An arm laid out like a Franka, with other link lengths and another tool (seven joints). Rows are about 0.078 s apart.
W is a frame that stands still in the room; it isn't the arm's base.
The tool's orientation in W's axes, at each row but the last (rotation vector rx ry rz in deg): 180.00, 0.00, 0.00; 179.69, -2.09, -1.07; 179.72, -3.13, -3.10; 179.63, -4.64, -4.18; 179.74, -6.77, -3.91; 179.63, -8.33, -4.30; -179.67, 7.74, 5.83; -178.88, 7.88, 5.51; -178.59, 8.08, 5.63
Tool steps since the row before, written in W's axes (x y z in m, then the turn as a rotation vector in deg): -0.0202, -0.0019, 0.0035, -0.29, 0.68, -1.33; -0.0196, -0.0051, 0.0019, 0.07, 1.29, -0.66; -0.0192, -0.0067, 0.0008, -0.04, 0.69, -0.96; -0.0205, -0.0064, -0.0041, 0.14, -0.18, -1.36; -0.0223, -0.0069, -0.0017, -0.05, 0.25, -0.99; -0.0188, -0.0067, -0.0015, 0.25, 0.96, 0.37; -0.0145, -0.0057, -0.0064, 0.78, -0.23, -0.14; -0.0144, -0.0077, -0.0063, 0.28, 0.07, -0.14; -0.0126, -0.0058, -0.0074, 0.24, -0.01, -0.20
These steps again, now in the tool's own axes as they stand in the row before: -0.0202, 0.0019, -0.0035, -0.29, -0.68, 1.33; -0.0195, 0.0056, -0.0016, 0.05, -1.29, 0.65; -0.0190, 0.0074, -0.0001, -0.03, -0.69, 0.96; -0.0199, 0.0074, 0.0051, 0.21, 0.16, 1.35; -0.0216, 0.0086, 0.0027, -0.03, -0.25, 0.99; -0.0180, 0.0084, 0.0024, 0.14, -0.98, -0.38; -0.0135, 0.0069, 0.0073, 0.80, 0.16, 0.09; -0.0133, 0.0090, 0.0070, 0.28, -0.09, 0.12; -0.0115, 0.0070, 0.0080, 0.25, -0.01, 0.18
